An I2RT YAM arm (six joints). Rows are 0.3 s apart.
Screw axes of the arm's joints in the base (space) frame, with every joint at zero. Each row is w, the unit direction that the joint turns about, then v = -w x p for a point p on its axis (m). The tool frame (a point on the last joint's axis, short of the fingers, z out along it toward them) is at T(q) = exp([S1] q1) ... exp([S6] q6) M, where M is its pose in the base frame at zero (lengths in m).
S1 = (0, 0, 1, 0, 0, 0)
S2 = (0, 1, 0, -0.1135, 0, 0.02)
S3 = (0, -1, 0, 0.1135, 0, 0.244)
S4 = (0, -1, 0, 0.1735, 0, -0.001)
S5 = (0, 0, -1, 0, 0.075, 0)
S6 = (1, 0, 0, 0, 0.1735, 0)
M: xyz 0.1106 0 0.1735 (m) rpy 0 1.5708 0 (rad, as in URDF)
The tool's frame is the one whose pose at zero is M.
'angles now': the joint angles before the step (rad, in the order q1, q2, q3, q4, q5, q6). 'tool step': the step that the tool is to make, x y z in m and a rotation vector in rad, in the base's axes. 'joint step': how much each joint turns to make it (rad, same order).
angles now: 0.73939 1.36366 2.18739 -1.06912 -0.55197 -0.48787
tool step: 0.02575 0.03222 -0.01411 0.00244 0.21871 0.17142
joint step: 0.00304 0.11178 0.02614 -0.00151 -0.20406 0.11969
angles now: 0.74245 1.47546 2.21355 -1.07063 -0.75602 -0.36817
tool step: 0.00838 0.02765 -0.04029 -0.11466 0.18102 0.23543
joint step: 0.03981 0.06152 -0.07057 -0.13652 -0.19352 -0.07658
